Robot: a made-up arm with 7 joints.
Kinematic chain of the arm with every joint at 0, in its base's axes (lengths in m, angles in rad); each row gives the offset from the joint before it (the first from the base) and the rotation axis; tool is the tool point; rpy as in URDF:
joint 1: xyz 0 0 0 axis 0.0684 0.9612 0.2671
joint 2: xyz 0 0.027 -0.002 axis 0.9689 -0.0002 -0.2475
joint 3: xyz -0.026 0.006 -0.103 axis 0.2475 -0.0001 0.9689
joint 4: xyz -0.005 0 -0.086 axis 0.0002 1 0
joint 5: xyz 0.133 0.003 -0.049 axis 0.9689 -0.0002 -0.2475
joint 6: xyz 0.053 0 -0.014 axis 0.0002 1 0
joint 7: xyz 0.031 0 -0.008 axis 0.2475 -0.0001 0.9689
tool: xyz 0 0 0 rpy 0 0.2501 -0.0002
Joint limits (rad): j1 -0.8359..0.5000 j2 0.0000..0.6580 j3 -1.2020..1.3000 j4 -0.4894..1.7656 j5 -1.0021..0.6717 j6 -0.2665..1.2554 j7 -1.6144..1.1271
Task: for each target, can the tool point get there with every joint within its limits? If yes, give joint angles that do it. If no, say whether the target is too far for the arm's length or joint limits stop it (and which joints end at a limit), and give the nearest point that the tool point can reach.
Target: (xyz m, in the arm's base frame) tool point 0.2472 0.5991 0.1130
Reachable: no: too far | nearest point 0.1709 0.3418 -0.0132 | short by 0.297 m
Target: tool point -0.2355 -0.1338 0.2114
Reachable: no: joint limits stop it (at a limit: joint 1, joint 2, joint 3, joint 4, joint 6) | nearest point 0.0765 -0.1922 -0.0423 | short by 0.406 m
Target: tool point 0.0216 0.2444 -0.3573
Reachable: yes | joints -0.2575 0.5281 0.4349 1.4801 0.1156 0.4853 0.4922
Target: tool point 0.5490 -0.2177 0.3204
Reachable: no: too far | nearest point 0.2649 -0.0673 0.0058 | short by 0.450 m
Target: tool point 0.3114 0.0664 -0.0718
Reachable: yes | joints -0.6984 0.4360 0.0397 -0.0826 -0.4524 0.8041 -1.3779
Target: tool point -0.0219 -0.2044 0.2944
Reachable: no: joint limits stop it (at a limit: joint 1, joint 2, joint 4, joint 6) | nearest point 0.1294 -0.1725 -0.0116 | short by 0.343 m
